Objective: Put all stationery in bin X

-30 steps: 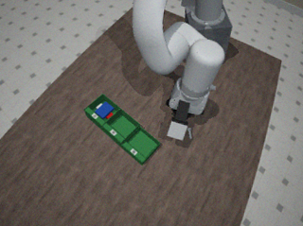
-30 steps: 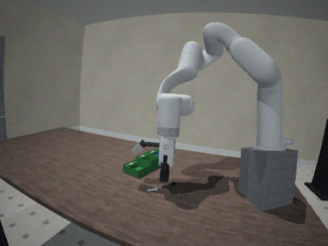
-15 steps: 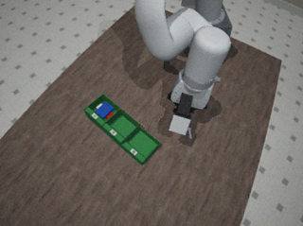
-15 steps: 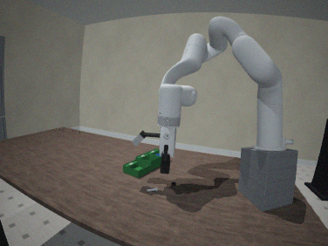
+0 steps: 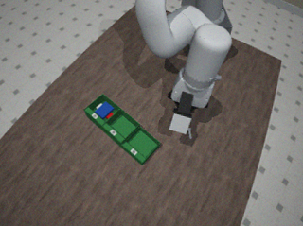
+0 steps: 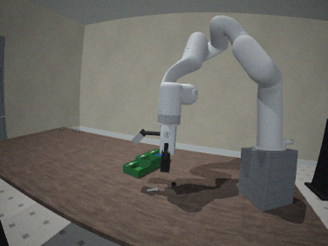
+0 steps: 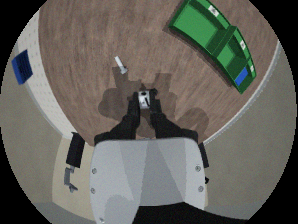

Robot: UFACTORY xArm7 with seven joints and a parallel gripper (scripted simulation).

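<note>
The blue block is 24 cm to the right of my hand, 7 cm ahead of it and 6 cm below it. Round my hand: white-grey piece 1 cm below; metal bolt 8 cm below, 4 cm to the left, 3 cm ahead; black round thing 8 cm below, 3 cm behind, 2 cm to the right.
</note>
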